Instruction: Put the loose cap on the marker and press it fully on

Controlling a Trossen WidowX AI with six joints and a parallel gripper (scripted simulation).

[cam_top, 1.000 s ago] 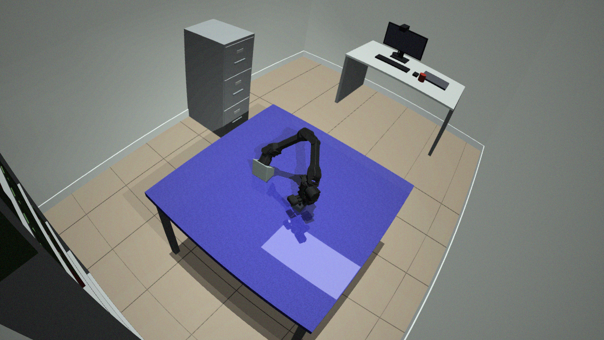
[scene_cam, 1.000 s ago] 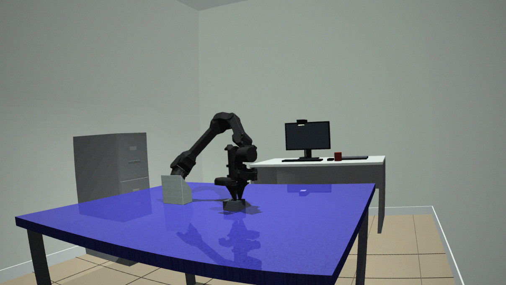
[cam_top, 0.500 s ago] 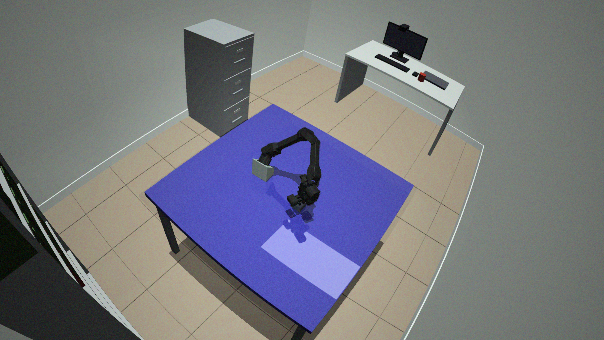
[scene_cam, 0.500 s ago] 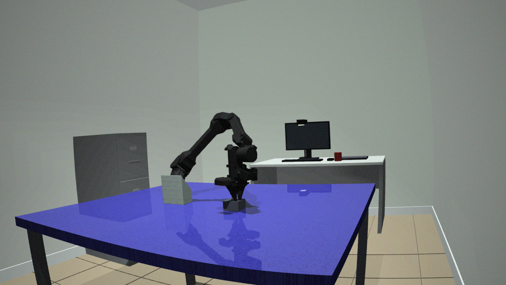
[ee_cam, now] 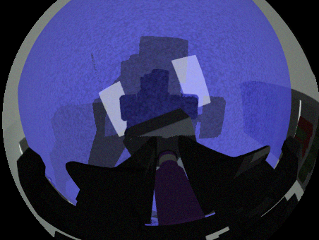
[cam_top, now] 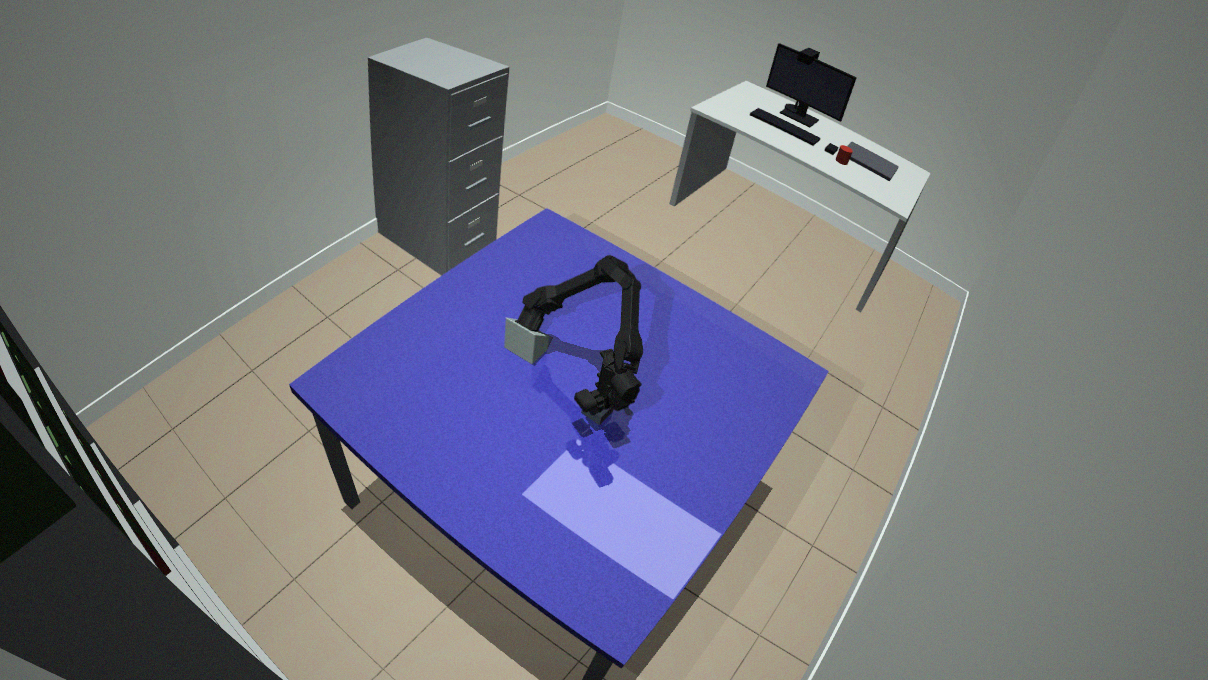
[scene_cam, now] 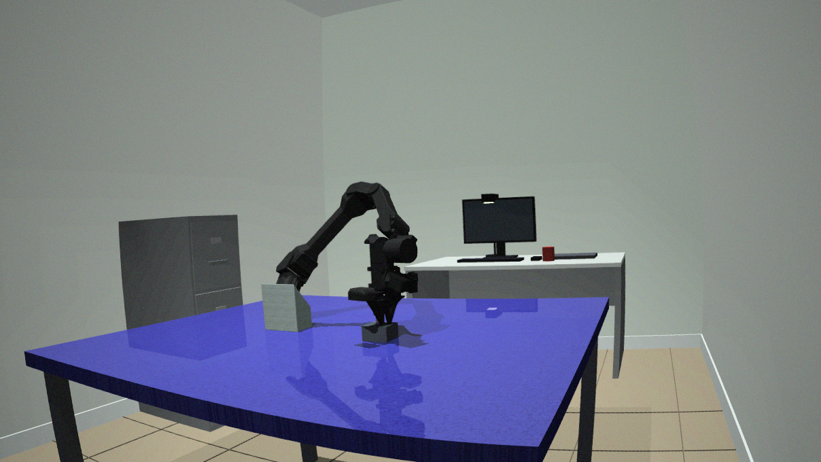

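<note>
Now: the magenta marker cap 50 mm above my gripper tip, 20 mm behind it and 10 mm to the left of it. The rest, counted from my gripper tip: dark grey holder block (20 mm below, 20 mm behind, 10 mm to the left).
</note>
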